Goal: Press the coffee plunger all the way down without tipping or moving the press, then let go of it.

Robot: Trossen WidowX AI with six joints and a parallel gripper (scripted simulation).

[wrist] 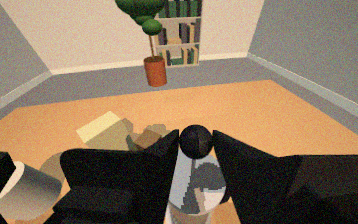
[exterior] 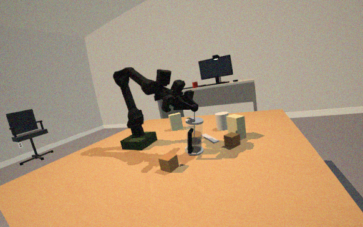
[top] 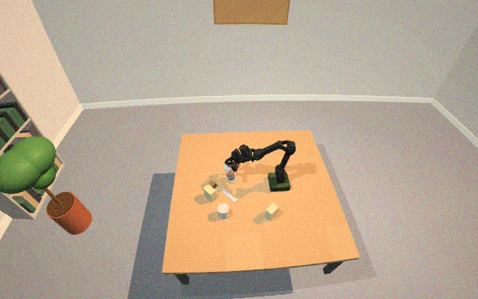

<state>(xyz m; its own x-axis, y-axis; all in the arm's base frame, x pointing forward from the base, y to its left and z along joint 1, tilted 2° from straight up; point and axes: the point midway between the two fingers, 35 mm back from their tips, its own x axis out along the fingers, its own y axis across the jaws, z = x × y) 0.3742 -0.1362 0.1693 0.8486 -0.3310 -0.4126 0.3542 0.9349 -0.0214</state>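
Now: the coffee press 30 mm behind my gripper tip, 10 mm to the right of it and 100 mm below it. Also, from my gripper tip: flat grey strip 10 mm ahead, 170 mm to the left, 200 mm below; then white cylinder 80 mm ahead, 320 mm to the left, 150 mm below.
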